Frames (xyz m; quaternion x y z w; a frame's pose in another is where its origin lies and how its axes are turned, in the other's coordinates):
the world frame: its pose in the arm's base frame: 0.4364 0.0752 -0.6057 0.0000 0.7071 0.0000 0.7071
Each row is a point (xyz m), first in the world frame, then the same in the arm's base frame.
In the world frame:
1: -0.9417 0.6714 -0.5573
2: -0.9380 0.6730 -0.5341
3: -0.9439 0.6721 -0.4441
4: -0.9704 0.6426 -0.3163
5: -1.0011 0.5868 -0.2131
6: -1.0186 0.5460 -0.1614
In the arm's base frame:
1: -0.1209 0.7466 0.3360
2: -0.0977 0.7482 0.3323
3: -0.0077 0.7473 0.3382
4: 0.1201 0.7178 0.3647
5: 0.2233 0.6620 0.3954
6: 0.2750 0.6212 0.4129

